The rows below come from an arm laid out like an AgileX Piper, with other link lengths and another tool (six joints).
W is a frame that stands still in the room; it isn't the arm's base.
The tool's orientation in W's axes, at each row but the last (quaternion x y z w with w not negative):
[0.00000 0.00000 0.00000 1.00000]
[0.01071 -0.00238 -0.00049 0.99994]
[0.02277 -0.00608 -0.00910 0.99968]
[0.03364 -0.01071 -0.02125 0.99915]
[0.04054 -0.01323 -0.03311 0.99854]
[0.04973 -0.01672 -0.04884 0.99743]
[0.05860 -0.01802 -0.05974 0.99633]
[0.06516 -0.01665 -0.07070 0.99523]
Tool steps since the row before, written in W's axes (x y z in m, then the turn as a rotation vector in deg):
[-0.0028 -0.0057 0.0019 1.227 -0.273 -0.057]
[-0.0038 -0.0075 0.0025 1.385 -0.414 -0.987]
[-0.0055 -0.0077 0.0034 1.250 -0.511 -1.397]
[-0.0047 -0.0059 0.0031 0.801 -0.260 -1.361]
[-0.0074 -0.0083 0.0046 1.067 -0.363 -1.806]
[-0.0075 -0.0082 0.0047 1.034 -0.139 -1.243]
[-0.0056 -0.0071 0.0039 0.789 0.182 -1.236]
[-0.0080 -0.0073 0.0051 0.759 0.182 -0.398]
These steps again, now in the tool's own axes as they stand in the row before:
[-0.0028 -0.0057 0.0019 1.227 -0.273 -0.057]
[-0.0038 -0.0074 0.0027 1.381 -0.434 -0.985]
[-0.0053 -0.0076 0.0038 1.243 -0.552 -1.388]
[-0.0044 -0.0059 0.0036 0.784 -0.318 -1.359]
[-0.0067 -0.0084 0.0055 1.046 -0.439 -1.801]
[-0.0065 -0.0084 0.0058 1.007 -0.164 -1.262]
[-0.0046 -0.0072 0.0049 0.725 0.125 -1.281]
[-0.0068 -0.0076 0.0063 0.715 0.231 -0.450]

